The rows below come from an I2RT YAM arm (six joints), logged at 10 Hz.
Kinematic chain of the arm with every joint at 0, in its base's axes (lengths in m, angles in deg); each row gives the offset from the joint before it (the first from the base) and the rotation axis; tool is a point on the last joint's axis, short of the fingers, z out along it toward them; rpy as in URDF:
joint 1: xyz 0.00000 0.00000 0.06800 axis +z
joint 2: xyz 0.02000 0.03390 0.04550 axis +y
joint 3: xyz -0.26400 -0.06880 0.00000 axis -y
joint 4: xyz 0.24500 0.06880 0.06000 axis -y
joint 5: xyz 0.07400 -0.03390 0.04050 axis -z
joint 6: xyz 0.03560 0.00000 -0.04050 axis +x
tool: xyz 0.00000 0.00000 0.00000 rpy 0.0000 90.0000 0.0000
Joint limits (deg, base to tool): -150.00..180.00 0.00..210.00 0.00..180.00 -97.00..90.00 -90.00..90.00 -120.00..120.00
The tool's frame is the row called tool.
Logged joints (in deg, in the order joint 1, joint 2, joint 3, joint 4, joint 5, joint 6), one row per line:
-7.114 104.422 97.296 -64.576 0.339 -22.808
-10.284 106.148 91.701 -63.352 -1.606 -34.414
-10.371 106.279 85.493 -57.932 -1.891 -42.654
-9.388 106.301 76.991 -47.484 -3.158 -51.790
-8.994 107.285 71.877 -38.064 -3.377 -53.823
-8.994 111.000 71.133 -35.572 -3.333 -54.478
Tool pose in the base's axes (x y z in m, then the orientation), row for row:
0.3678 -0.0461 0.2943 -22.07 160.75 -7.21
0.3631 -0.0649 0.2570 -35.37 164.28 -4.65
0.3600 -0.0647 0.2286 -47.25 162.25 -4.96
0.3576 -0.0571 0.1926 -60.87 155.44 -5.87
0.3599 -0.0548 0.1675 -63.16 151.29 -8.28
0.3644 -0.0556 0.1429 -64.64 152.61 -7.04
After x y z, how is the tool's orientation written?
As a rotation vector, in degrees.
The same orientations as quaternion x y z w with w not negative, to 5 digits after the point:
-0.13429 0.97810 -0.04387 0.15283
-0.20927 0.97197 -0.02751 0.10358
-0.27821 0.95533 -0.02920 0.09530
-0.36208 0.92463 -0.03492 0.11289
-0.38109 0.91284 -0.04996 0.13785
-0.38672 0.91301 -0.04212 0.12287

